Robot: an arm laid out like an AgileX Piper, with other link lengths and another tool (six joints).
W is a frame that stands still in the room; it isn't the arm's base.
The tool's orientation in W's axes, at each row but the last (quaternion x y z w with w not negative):
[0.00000 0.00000 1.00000 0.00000]
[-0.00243 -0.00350 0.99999 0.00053]
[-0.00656 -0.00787 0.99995 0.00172]
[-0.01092 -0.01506 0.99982 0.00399]
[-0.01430 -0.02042 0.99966 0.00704]
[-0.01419 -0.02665 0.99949 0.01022]
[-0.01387 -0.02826 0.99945 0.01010]
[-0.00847 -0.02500 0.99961 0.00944]
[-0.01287 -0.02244 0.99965 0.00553]
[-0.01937 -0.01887 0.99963 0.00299]
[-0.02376 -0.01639 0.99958 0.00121]
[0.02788 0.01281 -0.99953 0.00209]
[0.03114 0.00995 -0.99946 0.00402]
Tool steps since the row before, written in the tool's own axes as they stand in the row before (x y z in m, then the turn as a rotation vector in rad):
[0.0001 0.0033 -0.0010 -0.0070 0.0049 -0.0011]
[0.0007 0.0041 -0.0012 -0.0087 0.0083 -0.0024]
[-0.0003 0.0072 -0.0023 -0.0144 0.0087 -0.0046]
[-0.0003 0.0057 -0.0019 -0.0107 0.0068 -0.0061]
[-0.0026 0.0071 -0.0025 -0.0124 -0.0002 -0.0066]
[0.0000 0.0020 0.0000 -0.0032 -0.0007 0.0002]
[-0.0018 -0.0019 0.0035 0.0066 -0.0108 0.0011]
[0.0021 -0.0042 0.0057 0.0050 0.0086 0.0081]
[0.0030 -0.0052 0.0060 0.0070 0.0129 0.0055]
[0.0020 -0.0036 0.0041 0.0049 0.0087 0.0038]
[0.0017 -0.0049 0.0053 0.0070 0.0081 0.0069]
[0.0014 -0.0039 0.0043 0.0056 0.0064 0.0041]
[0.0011 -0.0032 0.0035 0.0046 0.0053 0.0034]
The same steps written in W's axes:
[-0.0001 -0.0033 -0.0010 0.0070 -0.0049 -0.0011]
[-0.0007 -0.0041 -0.0012 0.0087 -0.0083 -0.0024]
[0.0003 -0.0072 -0.0024 0.0144 -0.0087 -0.0045]
[0.0003 -0.0056 -0.0021 0.0108 -0.0067 -0.0061]
[0.0026 -0.0070 -0.0027 0.0126 0.0003 -0.0062]
[0.0000 -0.0020 -0.0001 0.0032 0.0006 0.0003]
[0.0017 0.0017 0.0036 -0.0064 0.0109 0.0015]
[-0.0021 0.0040 0.0059 -0.0053 -0.0089 0.0076]
[-0.0031 0.0050 0.0061 -0.0073 -0.0131 0.0047]
[-0.0021 0.0035 0.0042 -0.0051 -0.0088 0.0033]
[-0.0019 0.0047 0.0054 -0.0073 -0.0083 0.0063]
[-0.0017 0.0038 0.0043 -0.0058 -0.0065 0.0036]
[-0.0013 0.0031 0.0035 -0.0048 -0.0054 0.0030]

